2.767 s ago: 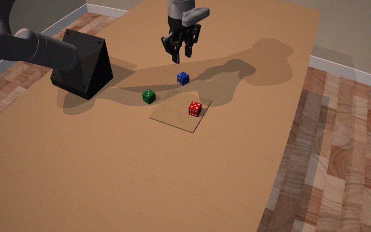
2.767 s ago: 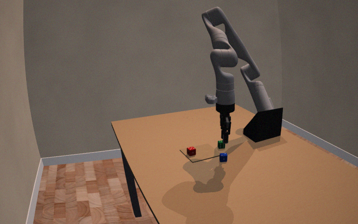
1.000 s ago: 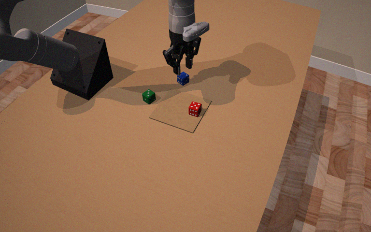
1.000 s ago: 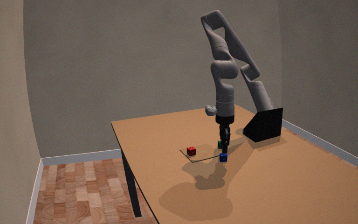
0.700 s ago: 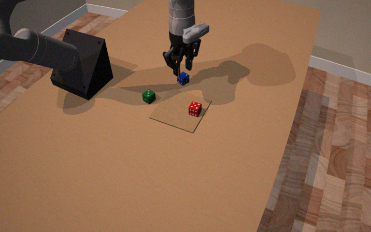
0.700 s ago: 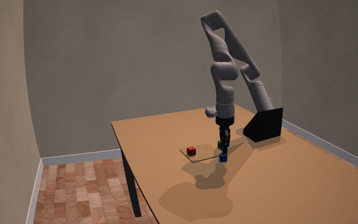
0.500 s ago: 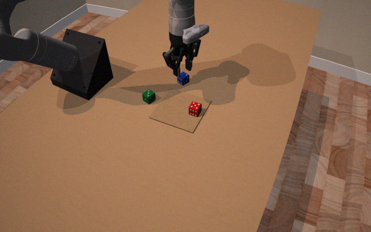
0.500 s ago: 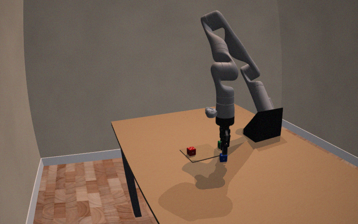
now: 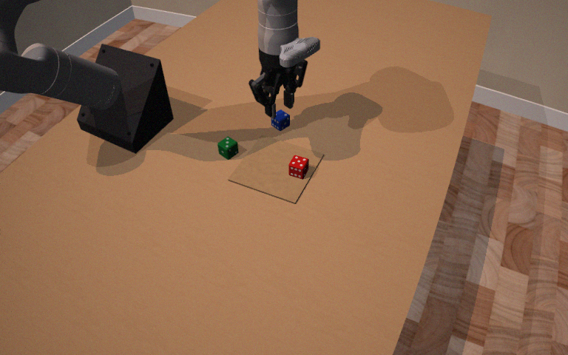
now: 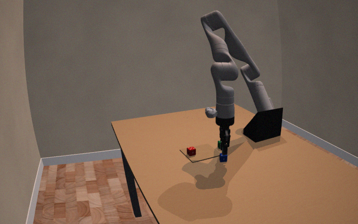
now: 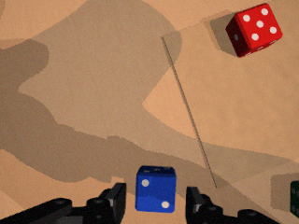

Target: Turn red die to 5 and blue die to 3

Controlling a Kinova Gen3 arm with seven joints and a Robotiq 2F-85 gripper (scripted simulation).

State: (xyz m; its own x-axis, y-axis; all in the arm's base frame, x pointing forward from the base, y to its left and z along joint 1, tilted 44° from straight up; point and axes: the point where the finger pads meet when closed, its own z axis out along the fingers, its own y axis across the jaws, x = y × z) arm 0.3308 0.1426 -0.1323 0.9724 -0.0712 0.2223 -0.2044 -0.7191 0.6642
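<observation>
The blue die is 4 cm below my hand. From my hand the other things lie so: thin tan mat (7 cm ahead, 11 cm to the right, 5 cm below); red die (11 cm ahead, 10 cm to the right, 4 cm below); green die (4 cm behind, 13 cm to the right, 4 cm below).
</observation>
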